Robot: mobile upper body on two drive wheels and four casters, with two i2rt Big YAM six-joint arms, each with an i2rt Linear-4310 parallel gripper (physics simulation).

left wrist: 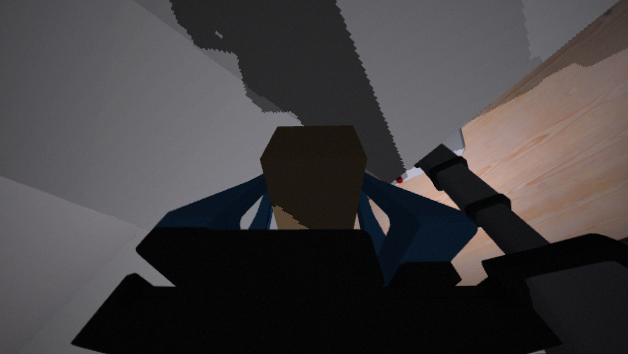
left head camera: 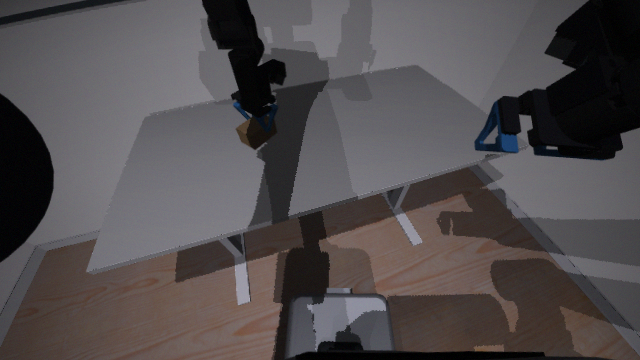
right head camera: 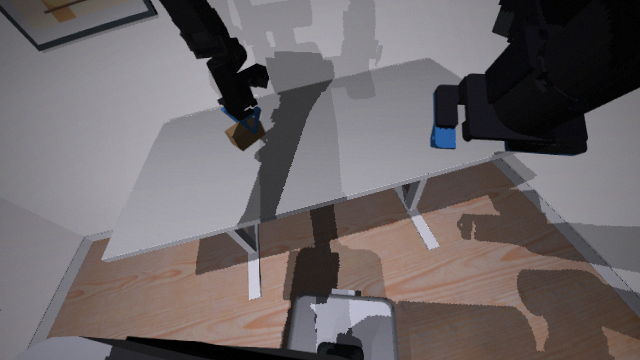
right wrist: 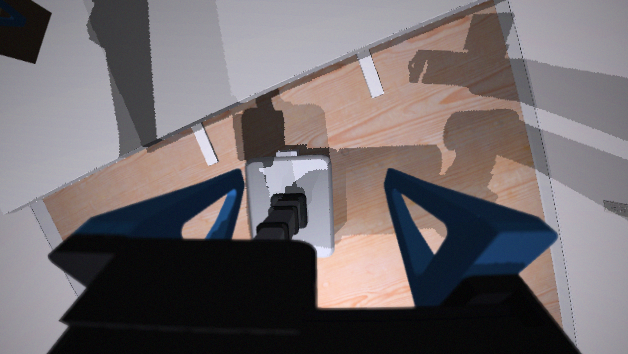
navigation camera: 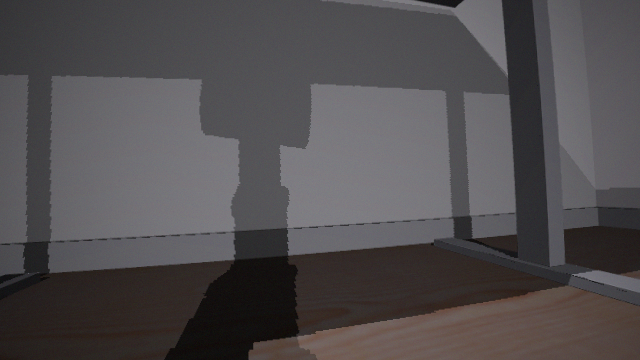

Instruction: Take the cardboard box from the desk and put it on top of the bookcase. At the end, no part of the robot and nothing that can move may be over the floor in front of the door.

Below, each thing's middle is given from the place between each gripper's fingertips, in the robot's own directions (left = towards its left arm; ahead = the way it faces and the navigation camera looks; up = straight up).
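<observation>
You'd find the brown cardboard box point(left head camera: 251, 133) 1 cm to the left of my left hand and 1 cm behind it.
As for my right hand, it's 24 cm short of the brown cardboard box and 48 cm to the right of it, and it's 15 cm above the box.
</observation>
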